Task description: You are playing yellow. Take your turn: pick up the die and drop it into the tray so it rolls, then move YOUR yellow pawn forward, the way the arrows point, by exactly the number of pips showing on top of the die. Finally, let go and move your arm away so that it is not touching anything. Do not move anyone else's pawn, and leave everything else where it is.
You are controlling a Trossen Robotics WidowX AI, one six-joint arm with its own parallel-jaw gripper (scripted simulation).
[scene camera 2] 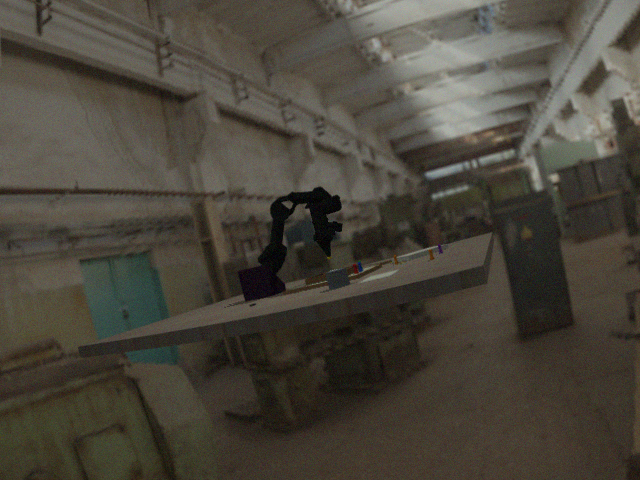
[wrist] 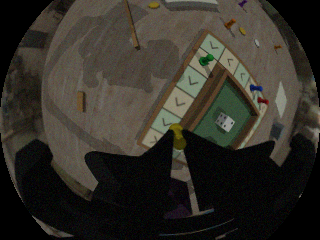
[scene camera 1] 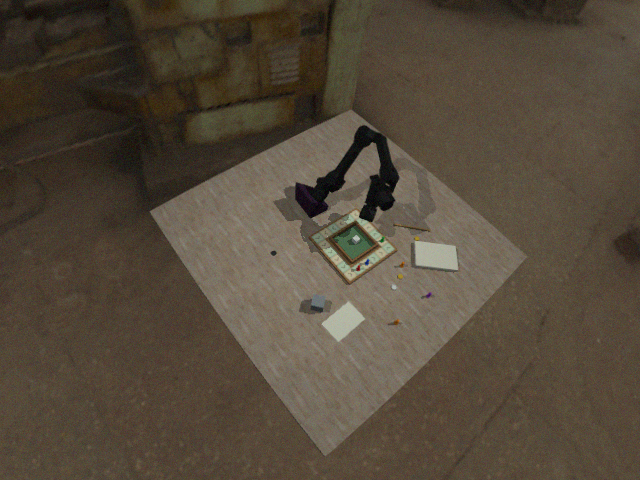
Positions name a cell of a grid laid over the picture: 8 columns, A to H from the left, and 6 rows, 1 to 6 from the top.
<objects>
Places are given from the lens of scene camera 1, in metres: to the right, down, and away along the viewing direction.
white pad (scene camera 1: F4): 0.48, 0.07, 1.60
paper sheet (scene camera 1: E5): 0.09, 0.33, 1.42
The marked spots on the white pad and the paper sheet are 0.51 m apart.
</objects>
